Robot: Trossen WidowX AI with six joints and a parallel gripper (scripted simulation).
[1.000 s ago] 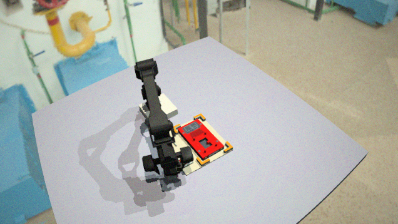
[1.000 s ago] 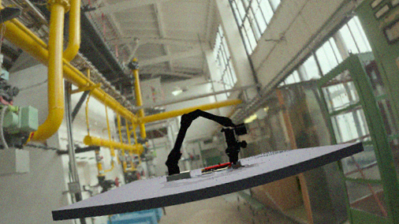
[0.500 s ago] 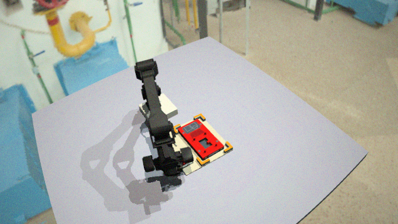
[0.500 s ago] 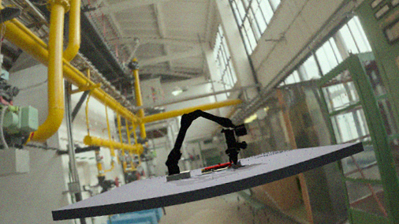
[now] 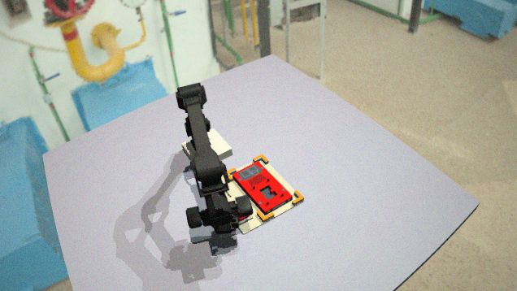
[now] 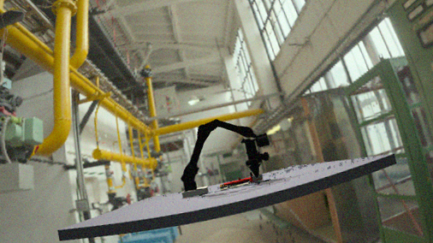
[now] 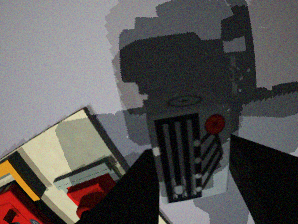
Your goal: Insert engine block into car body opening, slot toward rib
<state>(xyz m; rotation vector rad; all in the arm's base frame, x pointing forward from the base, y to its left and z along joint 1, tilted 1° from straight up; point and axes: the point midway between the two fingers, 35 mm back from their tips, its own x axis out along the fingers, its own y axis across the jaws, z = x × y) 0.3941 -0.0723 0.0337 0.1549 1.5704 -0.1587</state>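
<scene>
My gripper tip is now 80 mm to the right of the black peg, 30 mm past it and 10 mm below it. From my gripper tip the other things lie so: engine block: 10 mm below.
</scene>
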